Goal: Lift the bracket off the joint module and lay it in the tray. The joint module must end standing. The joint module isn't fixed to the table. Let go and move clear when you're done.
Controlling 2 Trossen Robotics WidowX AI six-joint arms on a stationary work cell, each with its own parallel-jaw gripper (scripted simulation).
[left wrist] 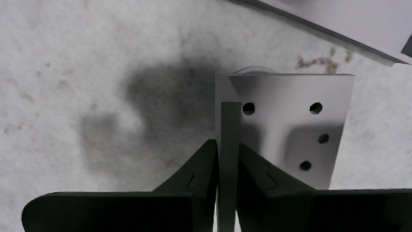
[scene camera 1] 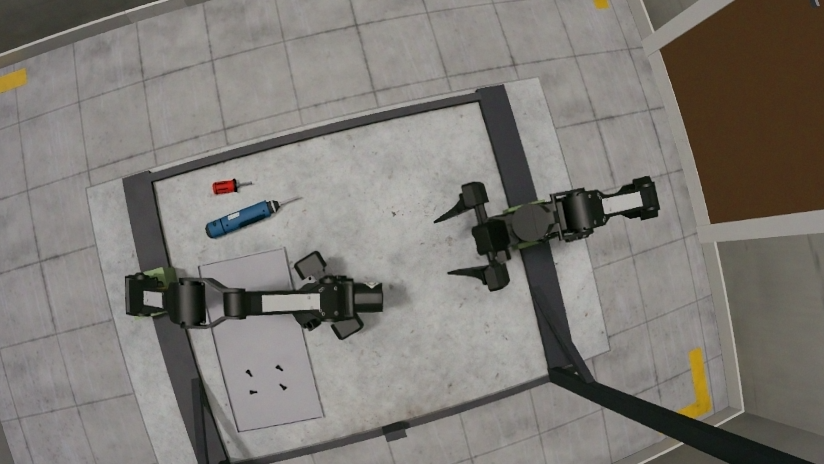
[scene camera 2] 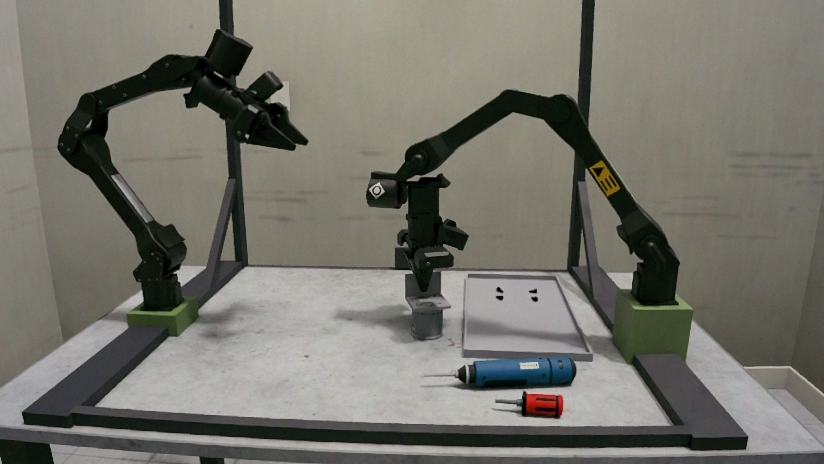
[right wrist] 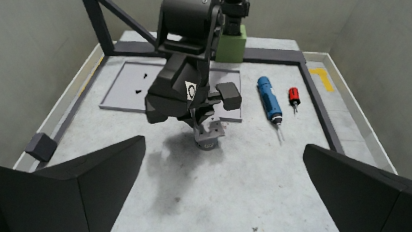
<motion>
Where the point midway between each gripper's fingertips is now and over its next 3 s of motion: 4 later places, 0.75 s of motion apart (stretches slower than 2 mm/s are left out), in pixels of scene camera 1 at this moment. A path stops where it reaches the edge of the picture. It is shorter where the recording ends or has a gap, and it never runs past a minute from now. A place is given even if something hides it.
My left gripper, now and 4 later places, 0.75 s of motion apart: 328, 293; 328, 294; 323, 299; 267, 344; 255, 348
My right gripper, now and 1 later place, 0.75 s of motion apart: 441, 247; 374, 294
</motion>
